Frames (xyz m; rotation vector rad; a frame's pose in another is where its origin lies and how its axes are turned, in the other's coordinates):
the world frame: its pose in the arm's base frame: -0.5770 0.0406 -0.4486 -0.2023 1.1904 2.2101
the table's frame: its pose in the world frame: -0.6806 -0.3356 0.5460 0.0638 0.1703 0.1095
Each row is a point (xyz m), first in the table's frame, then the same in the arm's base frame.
Working: the table's frame: its pose in the arm's base frame: 0.2436 0.3115 -0.0919 -0.3111 1.3920 2.2819

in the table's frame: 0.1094 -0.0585 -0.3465
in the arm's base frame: 0.1626 0.0561 -0.3442
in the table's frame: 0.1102 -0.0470 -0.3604
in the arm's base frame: 0.1558 0.0395 -0.3420
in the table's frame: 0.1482 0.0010 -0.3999
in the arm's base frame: 0.0978 -0.0045 -0.3385
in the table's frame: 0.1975 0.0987 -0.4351
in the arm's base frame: 0.0061 -0.0612 -0.2987
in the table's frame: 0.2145 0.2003 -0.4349
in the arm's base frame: -0.0578 -0.0965 -0.2260
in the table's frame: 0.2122 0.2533 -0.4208
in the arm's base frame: -0.0808 -0.1054 -0.1770
